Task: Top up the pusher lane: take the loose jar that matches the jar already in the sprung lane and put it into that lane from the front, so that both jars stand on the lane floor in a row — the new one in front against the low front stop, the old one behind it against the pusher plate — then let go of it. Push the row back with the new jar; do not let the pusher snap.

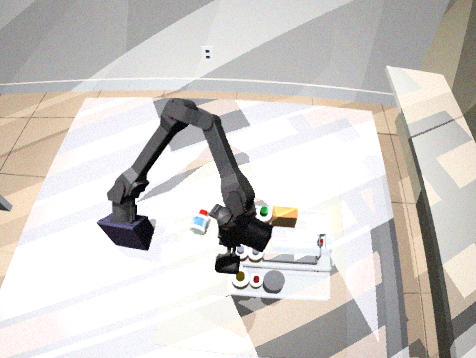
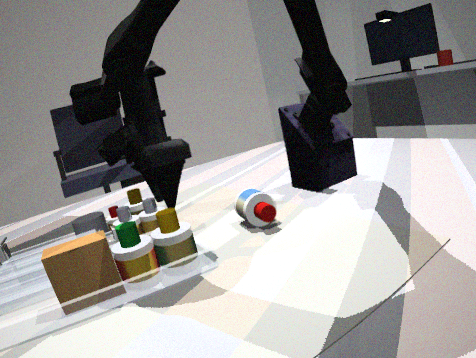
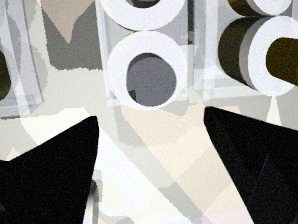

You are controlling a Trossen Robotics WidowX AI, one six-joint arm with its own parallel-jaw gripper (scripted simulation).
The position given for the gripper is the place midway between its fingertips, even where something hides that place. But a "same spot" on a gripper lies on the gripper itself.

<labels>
gripper: image 1 231, 250; image 2; image 3
same spot on gripper: point(image 3: 56, 174) = point(image 2: 155, 181)
</labels>
